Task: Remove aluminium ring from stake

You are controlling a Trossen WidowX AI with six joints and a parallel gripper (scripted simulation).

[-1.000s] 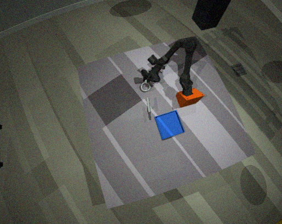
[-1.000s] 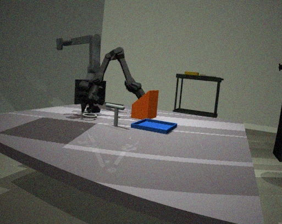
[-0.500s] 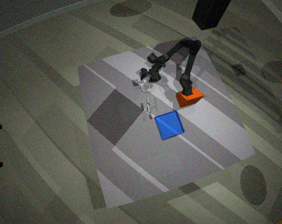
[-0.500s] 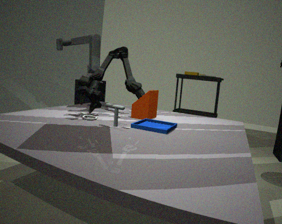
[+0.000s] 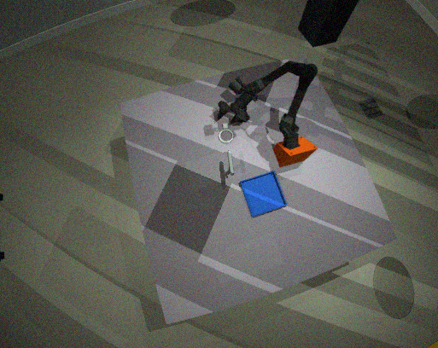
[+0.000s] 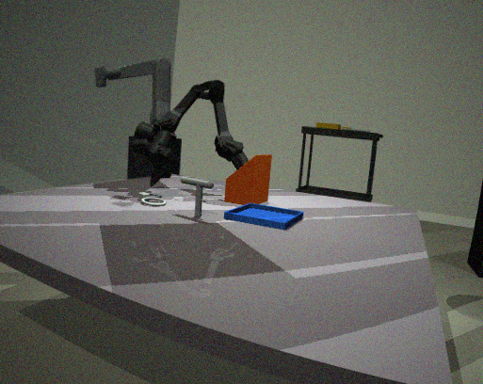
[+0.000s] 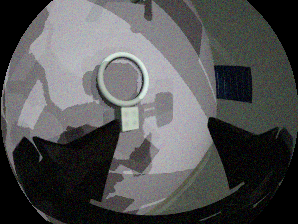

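Right now my gripper tip is 1 cm short of the aluminium ring, 4 cm to the right of it and 7 cm above it. Round my gripper tip: blue tray 5 cm behind, 43 cm to the left, 7 cm below.
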